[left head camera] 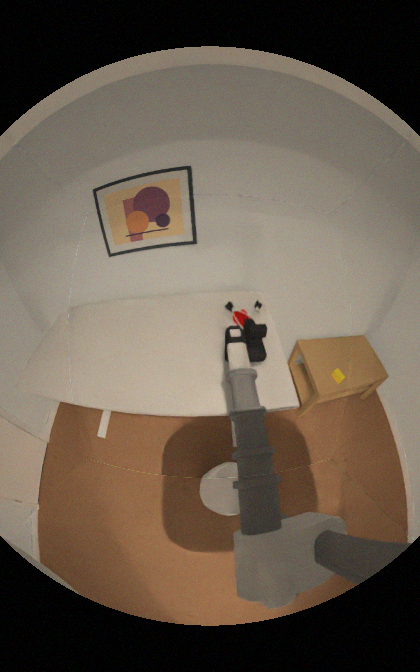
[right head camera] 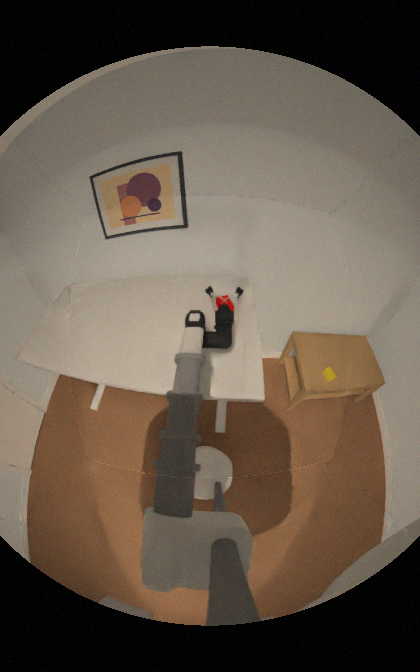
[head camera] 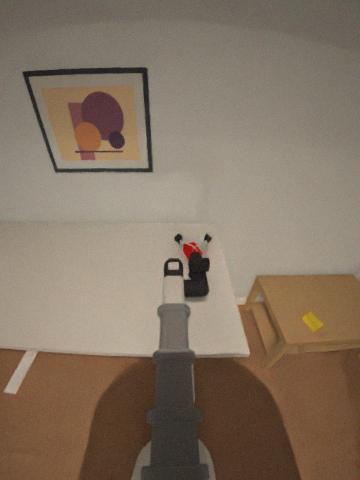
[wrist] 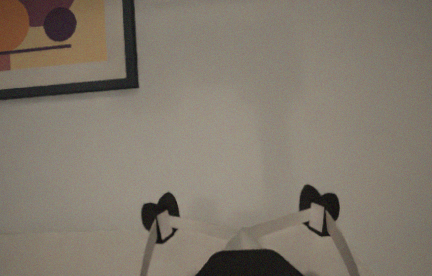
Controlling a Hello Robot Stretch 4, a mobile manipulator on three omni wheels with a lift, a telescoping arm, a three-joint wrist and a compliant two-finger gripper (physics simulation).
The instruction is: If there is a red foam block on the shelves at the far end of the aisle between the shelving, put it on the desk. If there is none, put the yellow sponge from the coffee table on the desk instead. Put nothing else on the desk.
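Places are measured from the robot's base along level axes (x ahead, y left, z up), in millimetres.
Pixels of known places: gripper, fingertip midpoint: (head camera: 192, 235) (wrist: 237, 205).
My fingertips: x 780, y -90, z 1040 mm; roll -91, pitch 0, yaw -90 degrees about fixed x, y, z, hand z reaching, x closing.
For each thing: its top centre in the pictures, then the offset to it from my fingertips. Level surfaces: height alone.
- red foam block at its top centre: (head camera: 192, 248) dx -9, dy -4, dz -72 mm
- white desk at its surface level: dz -118 mm
- yellow sponge at its top centre: (head camera: 314, 319) dx -137, dy -823, dz -572 mm
- wooden coffee table at its surface level: dz -617 mm
The red foam block (head camera: 189, 251) (left head camera: 240, 317) (right head camera: 220, 303) is on the white desk (head camera: 90, 290) (left head camera: 140, 355) (right head camera: 130, 330) (wrist: 75, 255), near its right end by the wall, partly hidden by the gripper. My gripper (head camera: 193, 238) (left head camera: 243, 305) (right head camera: 224, 291) (wrist: 237, 205) is open, its fingertips wide apart, above the block with nothing between them. The block does not show in the wrist view. The yellow sponge (head camera: 312, 321) (left head camera: 338, 375) (right head camera: 329, 374) lies on the wooden coffee table (head camera: 300, 295) (left head camera: 332, 352) (right head camera: 325, 345). The shelves do not show.
A wall with a framed picture (head camera: 150, 120) (left head camera: 193, 210) (right head camera: 184, 195) (wrist: 131, 45) stands behind the desk. The coffee table stands to the right of the desk, with a narrow gap of floor between them. My arm reaches over the desk's front edge.
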